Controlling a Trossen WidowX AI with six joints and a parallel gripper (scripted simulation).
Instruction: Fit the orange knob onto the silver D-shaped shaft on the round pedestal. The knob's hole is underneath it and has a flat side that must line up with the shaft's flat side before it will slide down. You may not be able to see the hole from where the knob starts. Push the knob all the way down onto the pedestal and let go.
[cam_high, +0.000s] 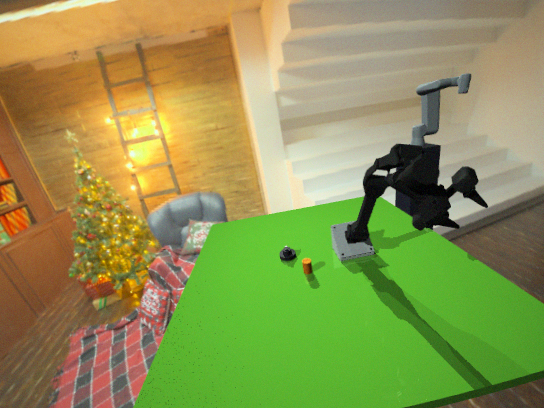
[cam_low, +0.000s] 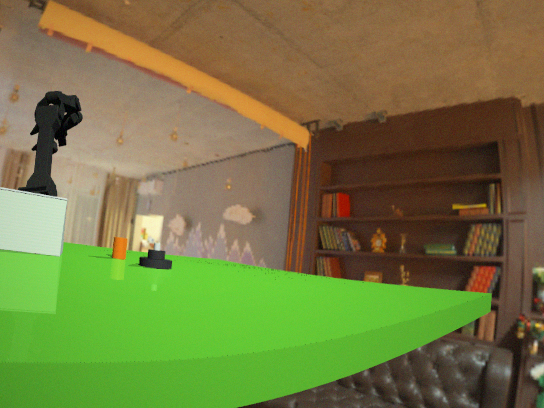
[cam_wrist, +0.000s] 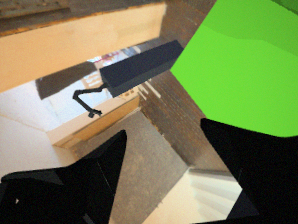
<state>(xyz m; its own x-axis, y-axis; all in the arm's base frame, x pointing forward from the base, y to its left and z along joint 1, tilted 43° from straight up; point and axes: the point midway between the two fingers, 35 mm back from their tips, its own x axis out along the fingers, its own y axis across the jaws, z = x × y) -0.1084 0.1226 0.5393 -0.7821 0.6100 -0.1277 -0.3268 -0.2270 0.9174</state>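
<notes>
Now: gripper tip 39 cm short of the orange knob, 37 cm to the left of it and 33 cm above it. Also, from my gripper tip: dark round pedestal: 52 cm to the right, 47 cm ahead, 34 cm below.
</notes>
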